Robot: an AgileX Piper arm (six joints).
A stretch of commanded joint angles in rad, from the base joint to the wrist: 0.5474 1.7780 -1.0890 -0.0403 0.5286 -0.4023; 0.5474 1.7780 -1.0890 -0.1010 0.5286 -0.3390; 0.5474 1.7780 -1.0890 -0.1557 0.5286 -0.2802; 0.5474 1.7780 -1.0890 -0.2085 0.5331 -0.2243; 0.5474 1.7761 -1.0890 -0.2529 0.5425 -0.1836; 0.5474 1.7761 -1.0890 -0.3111 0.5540 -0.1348; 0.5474 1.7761 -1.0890 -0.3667 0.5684 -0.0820; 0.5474 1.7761 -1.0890 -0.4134 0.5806 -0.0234; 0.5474 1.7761 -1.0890 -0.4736 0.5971 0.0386; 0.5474 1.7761 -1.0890 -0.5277 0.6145 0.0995; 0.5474 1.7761 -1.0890 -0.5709 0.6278 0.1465; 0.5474 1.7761 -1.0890 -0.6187 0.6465 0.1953; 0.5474 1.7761 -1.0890 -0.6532 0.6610 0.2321; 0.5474 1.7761 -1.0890 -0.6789 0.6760 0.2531; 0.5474 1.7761 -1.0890 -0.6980 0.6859 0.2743; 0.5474 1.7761 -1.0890 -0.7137 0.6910 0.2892; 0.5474 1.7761 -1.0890 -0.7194 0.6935 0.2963; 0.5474 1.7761 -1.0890 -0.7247 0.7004 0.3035; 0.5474 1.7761 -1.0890 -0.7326 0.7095 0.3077; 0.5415 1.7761 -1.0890 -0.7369 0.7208 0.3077; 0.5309 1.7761 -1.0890 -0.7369 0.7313 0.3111; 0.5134 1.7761 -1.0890 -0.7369 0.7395 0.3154
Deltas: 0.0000 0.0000 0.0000 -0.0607 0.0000 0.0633; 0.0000 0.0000 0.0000 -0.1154 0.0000 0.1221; 0.0000 0.0000 0.0000 -0.1682 0.0045 0.1780; 0.0000 -0.0019 0.0000 -0.2126 0.0139 0.2187; 0.0000 -0.0019 0.0000 -0.2708 0.0254 0.2675; 0.0000 -0.0019 0.0000 -0.3264 0.0398 0.3203; 0.0000 -0.0019 0.0000 -0.3731 0.0520 0.3789; 0.0000 -0.0019 0.0000 -0.4333 0.0685 0.4409; 0.0000 -0.0019 0.0000 -0.4874 0.0859 0.5018; 0.0000 -0.0019 0.0000 -0.5306 0.0992 0.5488; 0.0000 -0.0019 0.0000 -0.5784 0.1179 0.5976; 0.0000 -0.0019 0.0000 -0.6129 0.1324 0.6344; 0.0000 -0.0019 0.0000 -0.6386 0.1474 0.6554; 0.0000 -0.0019 0.0000 -0.6577 0.1573 0.6766; 0.0000 -0.0019 0.0000 -0.6734 0.1624 0.6915; 0.0000 -0.0019 0.0000 -0.6791 0.1649 0.6986; 0.0000 -0.0019 0.0000 -0.6844 0.1718 0.7058; 0.0000 -0.0019 0.0000 -0.6923 0.1809 0.7100; -0.0059 -0.0019 0.0000 -0.6966 0.1922 0.7100; -0.0165 -0.0019 0.0000 -0.6966 0.2027 0.7134; -0.0340 -0.0019 0.0000 -0.6966 0.2109 0.7177
